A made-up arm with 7 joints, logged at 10 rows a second.
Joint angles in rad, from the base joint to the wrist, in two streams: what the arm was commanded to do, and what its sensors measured. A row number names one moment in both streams.
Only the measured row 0 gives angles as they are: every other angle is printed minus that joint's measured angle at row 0.
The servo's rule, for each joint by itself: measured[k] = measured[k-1] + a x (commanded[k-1-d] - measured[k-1]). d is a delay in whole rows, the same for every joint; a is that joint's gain. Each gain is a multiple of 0.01, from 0.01 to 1. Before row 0 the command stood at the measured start. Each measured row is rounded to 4 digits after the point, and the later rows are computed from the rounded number. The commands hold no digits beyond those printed.
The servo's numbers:
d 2
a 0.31 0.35 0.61 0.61 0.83 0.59 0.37
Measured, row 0: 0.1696 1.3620 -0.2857 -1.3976 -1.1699 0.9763 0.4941
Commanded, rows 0 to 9: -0.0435 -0.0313 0.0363 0.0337 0.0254 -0.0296 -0.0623; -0.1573 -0.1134 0.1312 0.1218 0.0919 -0.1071 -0.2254; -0.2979 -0.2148 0.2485 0.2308 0.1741 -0.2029 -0.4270; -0.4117 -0.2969 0.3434 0.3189 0.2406 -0.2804 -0.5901; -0.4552 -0.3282 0.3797 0.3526 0.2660 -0.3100 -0.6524; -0.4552 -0.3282 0.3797 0.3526 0.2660 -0.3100 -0.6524; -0.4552 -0.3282 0.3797 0.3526 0.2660 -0.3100 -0.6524; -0.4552 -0.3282 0.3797 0.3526 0.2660 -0.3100 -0.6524; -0.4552 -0.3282 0.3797 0.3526 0.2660 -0.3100 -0.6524; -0.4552 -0.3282 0.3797 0.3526 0.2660 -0.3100 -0.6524
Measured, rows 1 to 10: 0.0000 0.0000 0.0000 0.0000 0.0000 0.0000 0.0000; 0.0000 0.0000 0.0000 0.0000 0.0000 0.0000 0.0000; -0.0135 -0.0110 0.0221 0.0206 0.0211 -0.0175 -0.0231; -0.0581 -0.0468 0.0887 0.0823 0.0799 -0.0704 -0.0980; -0.1324 -0.1056 0.1862 0.1729 0.1581 -0.1486 -0.2197; -0.2190 -0.1726 0.2821 0.2620 0.2266 -0.2264 -0.3567; -0.2922 -0.2271 0.3416 0.3173 0.2593 -0.2757 -0.4661; -0.3427 -0.2625 0.3648 0.3388 0.2649 -0.2959 -0.5350; -0.3776 -0.2855 0.3739 0.3472 0.2658 -0.3042 -0.5784; -0.4017 -0.3004 0.3774 0.3505 0.2660 -0.3076 -0.6058
